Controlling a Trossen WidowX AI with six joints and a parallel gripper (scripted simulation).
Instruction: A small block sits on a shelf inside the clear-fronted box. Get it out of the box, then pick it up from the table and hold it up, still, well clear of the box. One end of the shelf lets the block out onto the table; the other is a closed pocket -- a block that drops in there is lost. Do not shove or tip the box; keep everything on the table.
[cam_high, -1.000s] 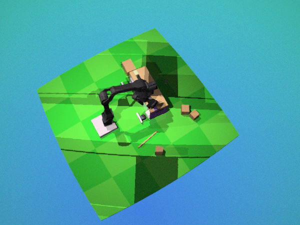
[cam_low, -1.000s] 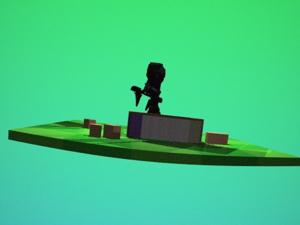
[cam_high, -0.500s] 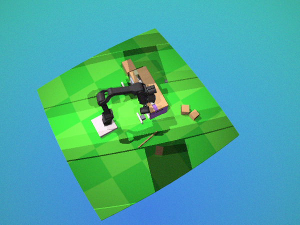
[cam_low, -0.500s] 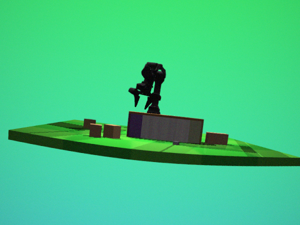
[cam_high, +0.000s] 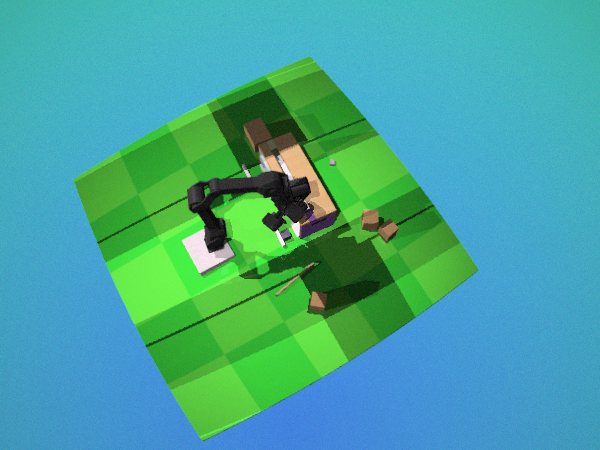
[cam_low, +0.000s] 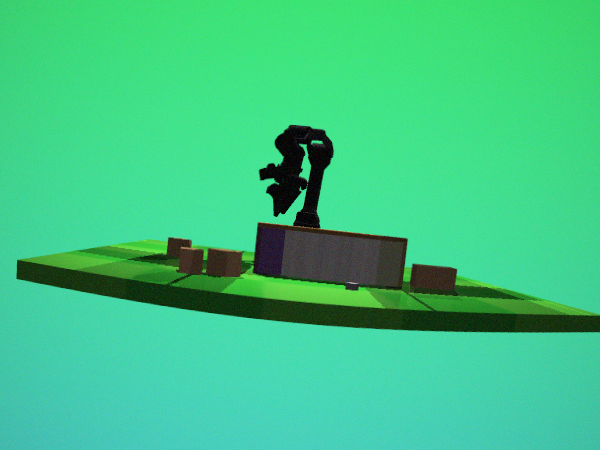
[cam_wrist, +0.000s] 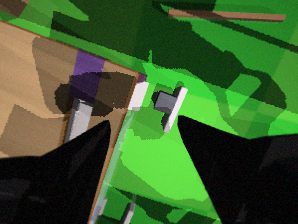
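Right now my gripper tip is 3 cm past the dark grey block, 1 cm to the left of it and 14 cm above it. From my gripper tip the other things lie so: tiny grey piece (27 cm ahead, 22 cm to the left, 15 cm below); thin stick (6 cm behind, 18 cm to the right, 15 cm below); box (5 cm ahead, 15 cm to the left, 9 cm below).
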